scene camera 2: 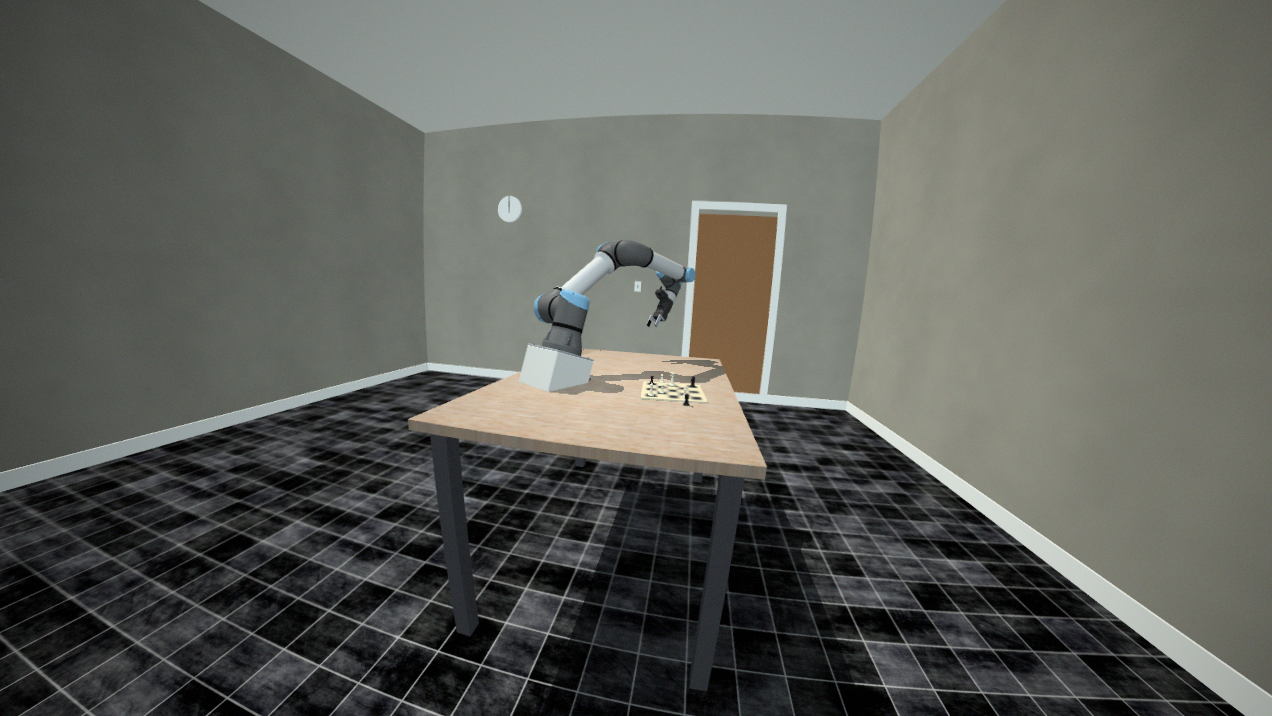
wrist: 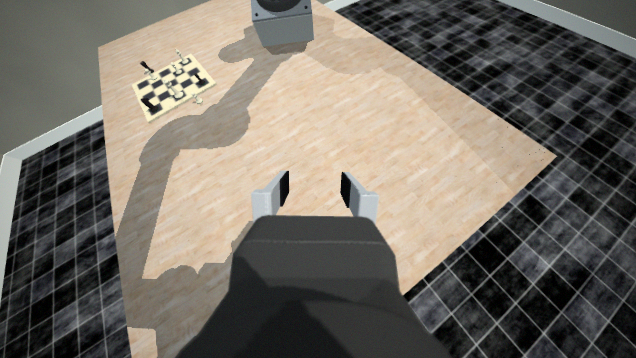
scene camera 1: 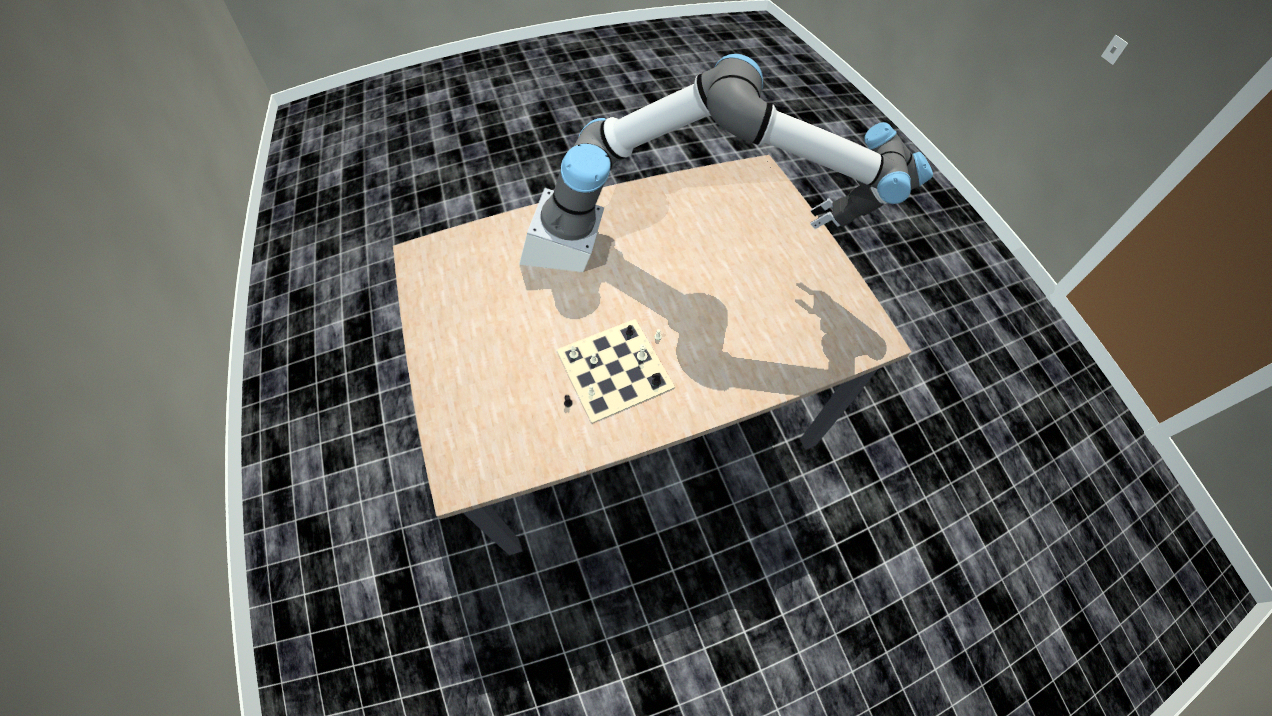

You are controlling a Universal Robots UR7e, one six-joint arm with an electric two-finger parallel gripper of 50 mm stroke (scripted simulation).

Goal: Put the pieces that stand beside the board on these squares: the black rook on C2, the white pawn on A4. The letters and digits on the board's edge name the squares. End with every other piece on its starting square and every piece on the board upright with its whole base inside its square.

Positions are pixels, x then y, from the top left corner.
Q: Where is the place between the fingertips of the gripper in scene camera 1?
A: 812, 219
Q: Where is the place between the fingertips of the gripper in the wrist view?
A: At 315, 182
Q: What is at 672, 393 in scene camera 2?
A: A chessboard.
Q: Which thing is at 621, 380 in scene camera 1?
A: A chessboard.
